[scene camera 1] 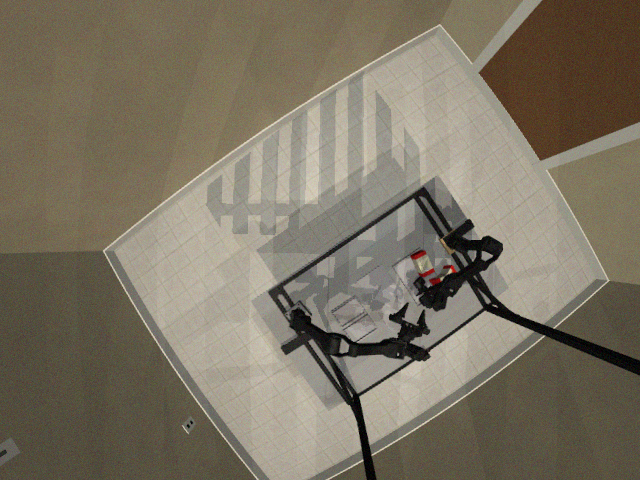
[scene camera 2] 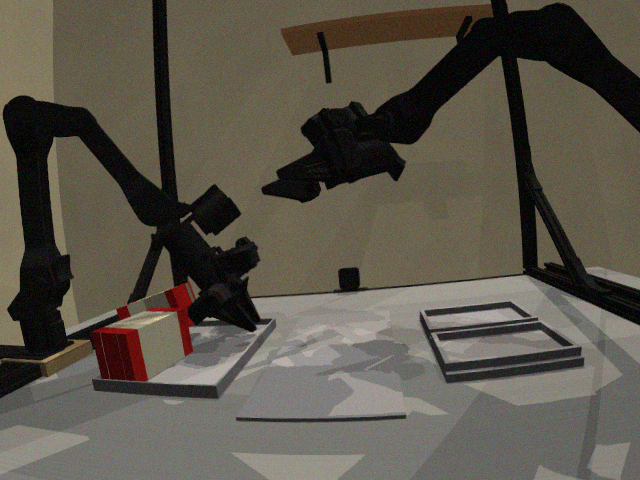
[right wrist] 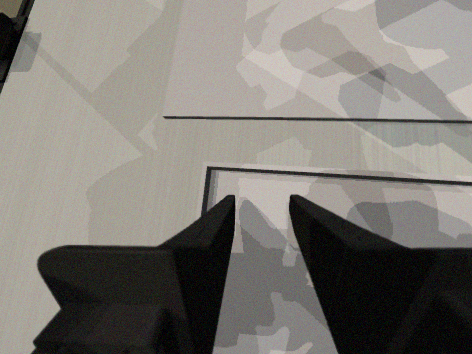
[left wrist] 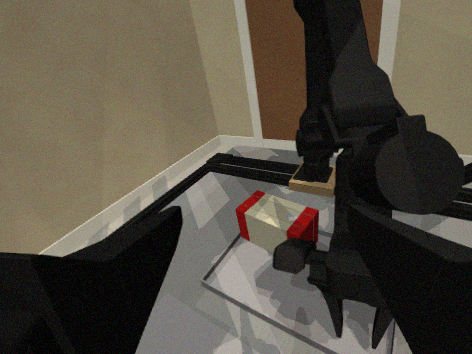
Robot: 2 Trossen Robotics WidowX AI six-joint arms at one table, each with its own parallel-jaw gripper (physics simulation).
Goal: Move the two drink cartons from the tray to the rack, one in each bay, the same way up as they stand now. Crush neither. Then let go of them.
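Frame: origin at the left arm's base, x ahead, y left, z up, level; centimetres.
Where they show: left gripper, between the fingertips: (scene camera 1: 416,306) (scene camera 2: 269,183) (left wrist: 264,214); right gripper, between the fingertips: (scene camera 1: 418,298) (scene camera 2: 256,326) (right wrist: 262,201) (left wrist: 356,341); left arm's base, origin of its link: (scene camera 1: 298,315); right arm's base, origin of its link: (scene camera 1: 452,241) (scene camera 2: 46,349) (left wrist: 316,173).
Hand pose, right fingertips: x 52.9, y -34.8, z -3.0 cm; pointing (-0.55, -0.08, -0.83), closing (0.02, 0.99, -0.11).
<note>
Each offset is from my right fingertips to the top centre of the thing. "*": to the spot under its first point. Level surfaces: height alone.
The near red-and-cream carton {dy +13.4, dx +12.8, dz +6.0 cm} (scene camera 1: 423,264) (scene camera 2: 160,341) (left wrist: 275,222) lies lengthwise on the tray {dy +8.1, dx +7.6, dz +0.2 cm} (scene camera 2: 155,388) (left wrist: 260,311) (right wrist: 320,174). The other carton {* dy +2.0, dx +16.5, dz +5.6 cm} (scene camera 2: 155,303) is behind it in scene camera 2, looks tilted with one end raised, and is partly hidden by the near carton and the right arm. My right gripper (scene camera 2: 253,324) (left wrist: 357,342) (right wrist: 262,201) is partly open and empty, pointing down low over the tray, beside the cartons. My left gripper (scene camera 1: 415,308) (scene camera 2: 271,180) is wide open and empty, high above the table. The two-bay rack {dy +12.8, dx -33.1, dz +0.6 cm} (scene camera 1: 355,320) (scene camera 2: 516,369) holds no carton.
A thin flat board {dz -1.0 cm} (scene camera 2: 320,392) (right wrist: 215,75) lies on the table between tray and rack. Black frame posts (scene camera 2: 164,103) rise at the table's edges. The right arm's wooden base (scene camera 2: 67,359) (left wrist: 312,187) stands close behind the tray.
</note>
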